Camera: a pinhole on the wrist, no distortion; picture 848 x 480 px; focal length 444.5 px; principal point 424.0 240.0 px. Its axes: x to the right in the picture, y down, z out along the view. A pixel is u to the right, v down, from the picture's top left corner.
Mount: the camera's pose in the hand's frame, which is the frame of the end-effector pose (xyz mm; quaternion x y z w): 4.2 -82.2 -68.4 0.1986 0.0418 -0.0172 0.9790
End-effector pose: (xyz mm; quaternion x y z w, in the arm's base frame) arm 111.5 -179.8 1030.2 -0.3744 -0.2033 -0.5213 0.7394
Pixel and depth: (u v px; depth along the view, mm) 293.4 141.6 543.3
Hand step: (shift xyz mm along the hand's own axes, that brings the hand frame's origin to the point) -120.1 -402.3 397.7
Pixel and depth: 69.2 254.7 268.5
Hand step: -188.7 -175.2 200.4
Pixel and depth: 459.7 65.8 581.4
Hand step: 82.9 -519.7 372.7
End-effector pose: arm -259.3 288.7 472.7 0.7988 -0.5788 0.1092 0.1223
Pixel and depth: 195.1 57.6 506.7
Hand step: -228.1 -466.9 339.1
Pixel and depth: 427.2 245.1 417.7
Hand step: 38.8 -240.9 316.5
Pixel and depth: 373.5 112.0 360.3
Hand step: -14.8 -317.6 225.6
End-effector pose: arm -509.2 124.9 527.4 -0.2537 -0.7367 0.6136 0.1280
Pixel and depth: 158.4 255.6 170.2
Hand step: -84.0 -141.4 99.1
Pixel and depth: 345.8 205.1 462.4
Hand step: -44.0 -294.7 349.1
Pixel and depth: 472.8 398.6 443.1
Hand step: 93.8 -110.4 395.1
